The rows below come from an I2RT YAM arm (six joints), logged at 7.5 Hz.
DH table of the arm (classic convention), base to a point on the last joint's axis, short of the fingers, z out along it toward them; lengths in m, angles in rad. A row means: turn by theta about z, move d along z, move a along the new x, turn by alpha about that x. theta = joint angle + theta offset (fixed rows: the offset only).
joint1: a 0.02  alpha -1.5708  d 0.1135  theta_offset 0
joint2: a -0.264  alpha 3.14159  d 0  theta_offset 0
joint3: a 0.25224  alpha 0  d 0  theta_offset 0.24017
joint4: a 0.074  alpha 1.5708  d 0  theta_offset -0.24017
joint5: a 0  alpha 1.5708  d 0  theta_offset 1.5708
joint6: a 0  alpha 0  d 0.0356  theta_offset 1.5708
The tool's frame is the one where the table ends.
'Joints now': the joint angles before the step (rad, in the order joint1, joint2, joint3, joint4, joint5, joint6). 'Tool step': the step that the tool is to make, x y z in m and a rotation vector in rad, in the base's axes. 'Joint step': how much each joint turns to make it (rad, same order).
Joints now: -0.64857 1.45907 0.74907 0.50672 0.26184 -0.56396
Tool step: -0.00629 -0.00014 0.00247 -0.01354 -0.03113 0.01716
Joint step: -0.01607 -0.02128 -0.02239 0.03354 -0.03419 0.00201
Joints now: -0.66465 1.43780 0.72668 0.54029 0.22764 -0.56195
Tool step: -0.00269 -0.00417 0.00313 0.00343 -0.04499 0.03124
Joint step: -0.02186 -0.00117 -0.00042 0.02776 -0.05725 0.02260
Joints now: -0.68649 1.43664 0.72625 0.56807 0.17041 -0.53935
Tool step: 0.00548 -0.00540 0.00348 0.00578 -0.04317 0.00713
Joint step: -0.00378 0.02778 0.02751 0.02498 -0.01495 0.03061
